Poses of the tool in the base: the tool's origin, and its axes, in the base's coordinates. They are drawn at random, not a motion.
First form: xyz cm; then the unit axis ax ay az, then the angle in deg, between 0 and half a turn.
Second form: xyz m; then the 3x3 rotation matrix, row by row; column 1 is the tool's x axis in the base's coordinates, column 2 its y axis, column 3 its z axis. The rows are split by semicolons. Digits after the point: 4 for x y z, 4 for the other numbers.
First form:
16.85 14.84 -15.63 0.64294 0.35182 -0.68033 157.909
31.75 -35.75 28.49 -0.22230 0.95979 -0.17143 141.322
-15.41 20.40 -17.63 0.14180 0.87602 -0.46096 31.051
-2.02 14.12 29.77 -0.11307 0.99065 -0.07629 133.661
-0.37 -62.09 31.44 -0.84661 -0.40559 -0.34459 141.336
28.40 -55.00 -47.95 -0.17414 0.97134 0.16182 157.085
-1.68 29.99 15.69 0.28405 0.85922 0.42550 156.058
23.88 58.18 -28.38 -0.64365 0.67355 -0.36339 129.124
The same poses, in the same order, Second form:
0.1685 0.1484 -0.1563; -0.1302 0.6917 -0.7104; 0.1799 -0.6881 -0.7029; -0.9750 -0.2193 -0.0349
0.3175 -0.3575 0.2849; -0.6927 -0.2728 0.6677; -0.4871 0.8597 -0.1541; -0.5320 -0.4319 -0.7283
-0.1541 0.2040 -0.1763; 0.8596 0.2556 0.4425; -0.2200 0.9667 -0.1310; -0.4612 0.0153 0.8872
-0.0202 0.1412 0.2977; -0.6688 -0.1342 0.7313; -0.2445 0.9686 -0.0460; -0.7021 -0.2096 -0.6806
-0.0037 -0.6209 0.3144; 0.4956 0.8268 0.2661; 0.3962 -0.4879 0.7778; 0.7729 -0.2800 -0.5694
0.2840 -0.5500 -0.4795; -0.8628 -0.3880 0.3241; -0.2619 0.8914 0.3698; -0.4323 0.2342 -0.8708
-0.0168 0.2999 0.1569; -0.7595 0.2945 0.5800; 0.6398 0.4990 0.5845; -0.1174 0.8150 -0.5674
0.2388 0.5818 -0.2838; 0.0447 -0.4252 0.9040; -0.9890 0.1089 0.1001; -0.1410 -0.8985 -0.4156

